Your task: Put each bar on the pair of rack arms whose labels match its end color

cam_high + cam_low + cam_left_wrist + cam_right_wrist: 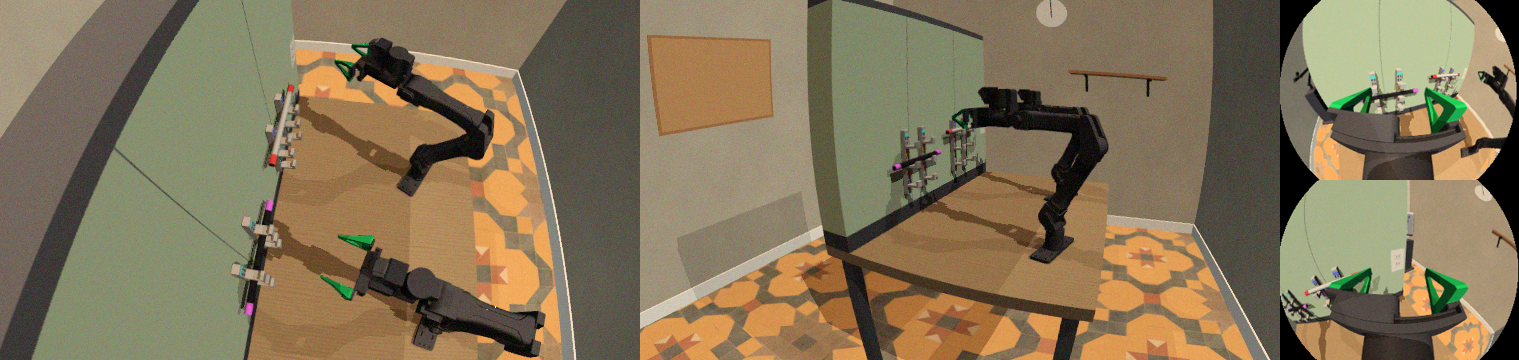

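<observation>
The bar lies 200 mm ahead of my left hand, 30 mm to the right of it and 170 mm below it. Round my left hand: green wall panel 270 mm ahead, 220 mm to the right, 20 mm above.
</observation>
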